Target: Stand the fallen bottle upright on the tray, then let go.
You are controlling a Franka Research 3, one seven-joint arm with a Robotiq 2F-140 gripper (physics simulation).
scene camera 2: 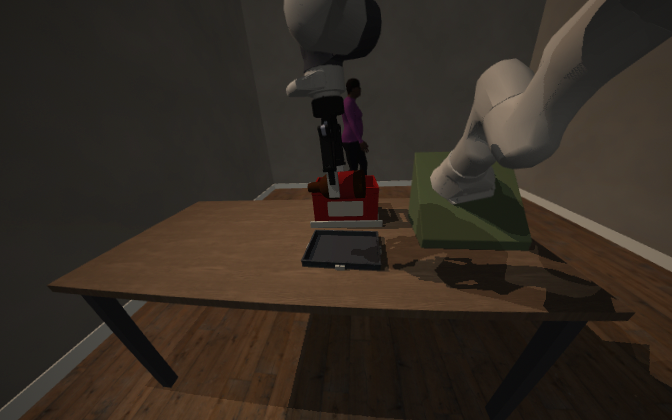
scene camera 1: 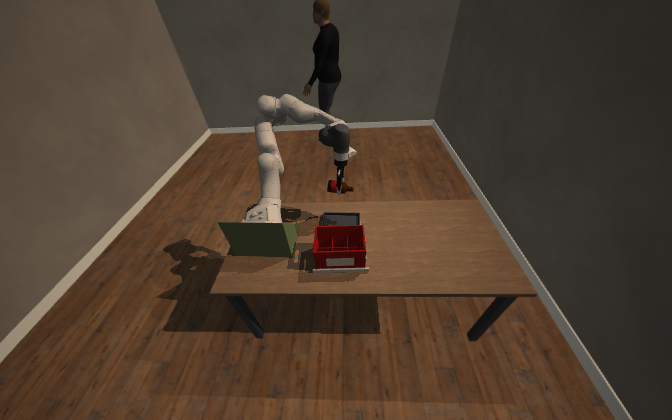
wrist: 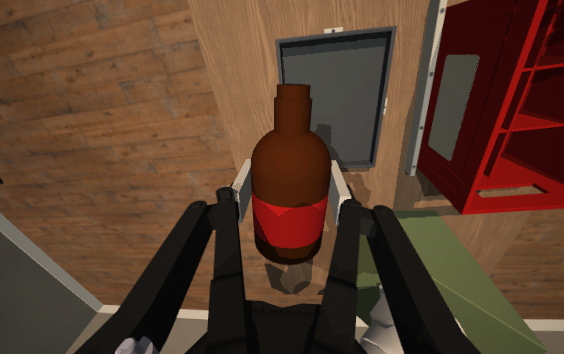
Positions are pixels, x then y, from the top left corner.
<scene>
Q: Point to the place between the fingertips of the gripper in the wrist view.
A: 290, 171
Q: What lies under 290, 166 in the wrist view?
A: A brown bottle.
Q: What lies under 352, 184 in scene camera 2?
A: A brown bottle.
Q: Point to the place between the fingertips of the gripper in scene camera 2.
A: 338, 192
</scene>
